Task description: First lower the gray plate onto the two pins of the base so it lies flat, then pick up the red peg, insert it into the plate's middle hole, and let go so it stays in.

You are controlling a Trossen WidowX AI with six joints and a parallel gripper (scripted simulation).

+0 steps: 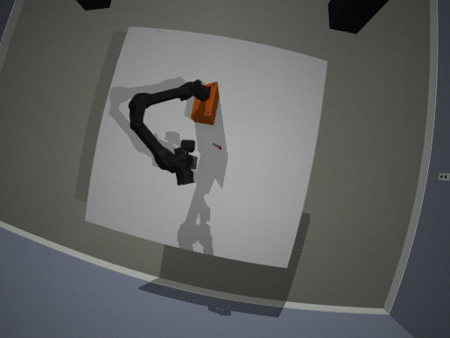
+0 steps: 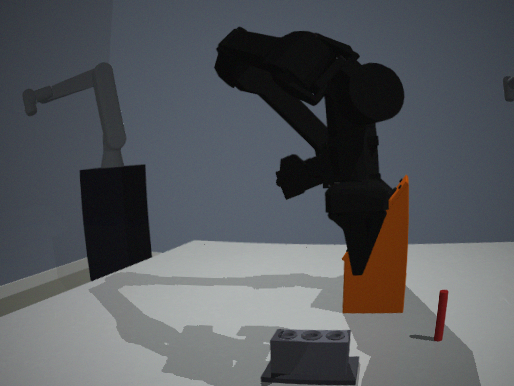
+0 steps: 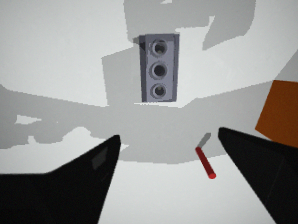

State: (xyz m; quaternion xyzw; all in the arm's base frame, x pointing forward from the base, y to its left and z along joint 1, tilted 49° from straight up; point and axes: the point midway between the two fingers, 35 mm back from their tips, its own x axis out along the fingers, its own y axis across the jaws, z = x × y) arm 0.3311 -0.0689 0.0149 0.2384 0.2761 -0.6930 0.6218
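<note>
The red peg lies 90 mm behind my gripper tip, 140 mm to the left of it and 110 mm below it. Round my gripper tip: gray plate (50 mm to the right, 100 mm below); then base (50 mm to the right, 140 mm below).
</note>
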